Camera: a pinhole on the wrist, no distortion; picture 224 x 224 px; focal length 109.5 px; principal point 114.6 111.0 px. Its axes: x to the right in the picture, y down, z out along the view. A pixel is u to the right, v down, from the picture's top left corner.
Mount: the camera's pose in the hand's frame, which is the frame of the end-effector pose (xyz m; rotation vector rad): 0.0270 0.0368 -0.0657 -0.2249 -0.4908 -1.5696
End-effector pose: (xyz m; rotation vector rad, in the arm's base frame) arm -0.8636 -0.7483 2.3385 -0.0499 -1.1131 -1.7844
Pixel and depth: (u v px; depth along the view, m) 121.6 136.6 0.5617
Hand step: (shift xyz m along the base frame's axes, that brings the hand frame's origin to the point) -0.0445 0.2579 0.4687
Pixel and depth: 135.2 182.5 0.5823
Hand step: -0.2456 0.1584 0.6008
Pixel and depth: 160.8 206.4 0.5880
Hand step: -0.4343 0.1446 0.6300
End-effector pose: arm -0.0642 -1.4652 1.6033 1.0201 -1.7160 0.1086
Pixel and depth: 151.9 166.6 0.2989
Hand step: -0.2570 -0.1640 0.0214
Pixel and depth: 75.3 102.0 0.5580
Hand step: -0.5518 0.1647 -0.0278
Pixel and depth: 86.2 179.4 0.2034
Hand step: -0.2063 -0.0214 0.1249
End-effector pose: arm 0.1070 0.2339 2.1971 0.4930 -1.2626 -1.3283
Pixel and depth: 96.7 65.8 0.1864
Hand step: 0.0173 0.1327 0.1197
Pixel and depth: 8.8 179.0 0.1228
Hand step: 0.0610 -0.0276 0.2074
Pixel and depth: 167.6 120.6 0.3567
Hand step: -0.2683 0.1404 0.1373
